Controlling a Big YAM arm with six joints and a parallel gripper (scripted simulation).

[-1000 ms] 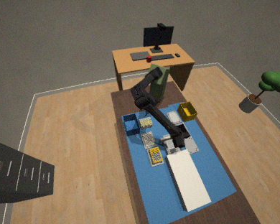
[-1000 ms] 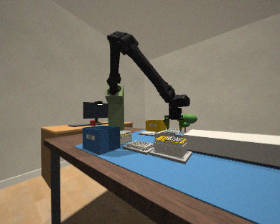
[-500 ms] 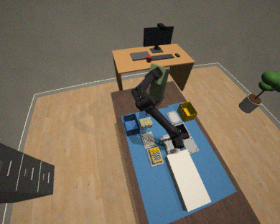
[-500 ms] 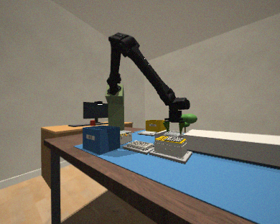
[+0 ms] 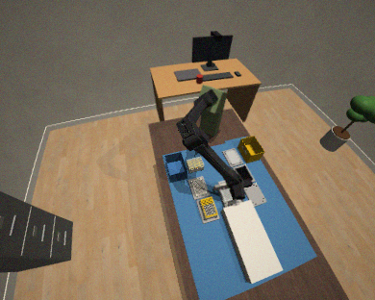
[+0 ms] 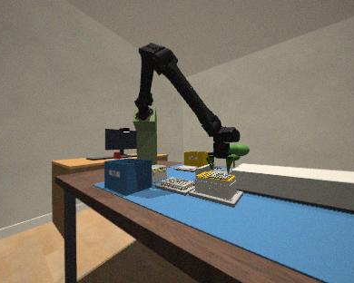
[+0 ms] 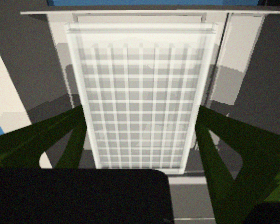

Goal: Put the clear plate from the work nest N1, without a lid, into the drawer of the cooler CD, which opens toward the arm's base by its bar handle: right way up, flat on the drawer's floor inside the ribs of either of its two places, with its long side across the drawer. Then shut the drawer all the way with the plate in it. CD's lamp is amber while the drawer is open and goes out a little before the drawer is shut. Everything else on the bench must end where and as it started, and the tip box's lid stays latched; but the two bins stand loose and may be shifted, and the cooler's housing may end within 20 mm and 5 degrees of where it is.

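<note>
The cooler drawer is 3 cm below my hand, 3 cm ahead of it and 2 cm to the right of it. Round my hand: yellow-topped tip box: 20 cm to the right, 4 cm behind; then clear plate: 1 cm below; then grey work nest: 15 cm to the left, 11 cm ahead, 5 cm below.
</note>
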